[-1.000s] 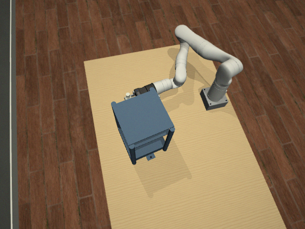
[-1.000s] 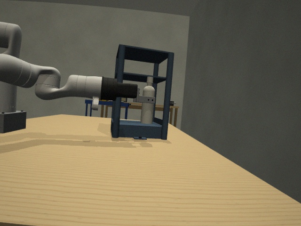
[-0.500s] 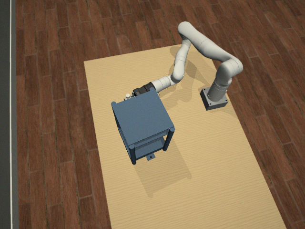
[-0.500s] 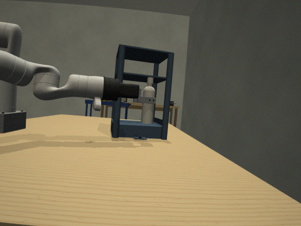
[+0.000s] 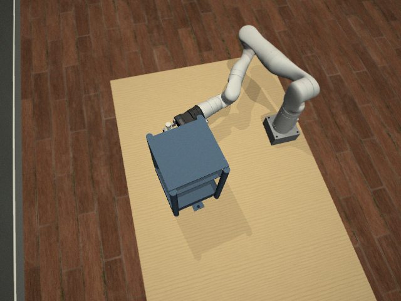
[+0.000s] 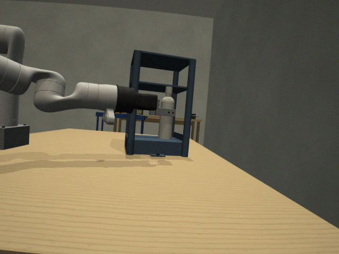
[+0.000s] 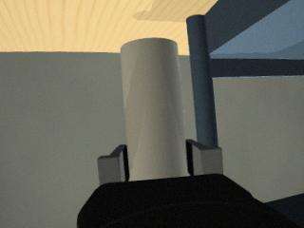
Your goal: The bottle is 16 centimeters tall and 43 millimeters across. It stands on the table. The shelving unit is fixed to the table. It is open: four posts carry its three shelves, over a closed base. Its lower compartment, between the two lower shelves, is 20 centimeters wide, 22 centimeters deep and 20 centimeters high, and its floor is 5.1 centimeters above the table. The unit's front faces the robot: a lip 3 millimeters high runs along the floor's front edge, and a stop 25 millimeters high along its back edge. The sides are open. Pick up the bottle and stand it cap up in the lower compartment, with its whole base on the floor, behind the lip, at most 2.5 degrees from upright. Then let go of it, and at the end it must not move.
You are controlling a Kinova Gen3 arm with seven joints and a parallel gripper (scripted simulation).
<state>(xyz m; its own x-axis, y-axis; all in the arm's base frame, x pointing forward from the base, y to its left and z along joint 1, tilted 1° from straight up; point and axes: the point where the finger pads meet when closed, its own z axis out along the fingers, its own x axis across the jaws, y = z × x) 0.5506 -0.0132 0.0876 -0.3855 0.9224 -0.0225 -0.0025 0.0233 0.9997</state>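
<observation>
Right now my hand is 20 mm below the pale bottle. From my hand the other things lie so: blue shelving unit: 40 mm behind, 190 mm to the left, 30 mm above.
</observation>
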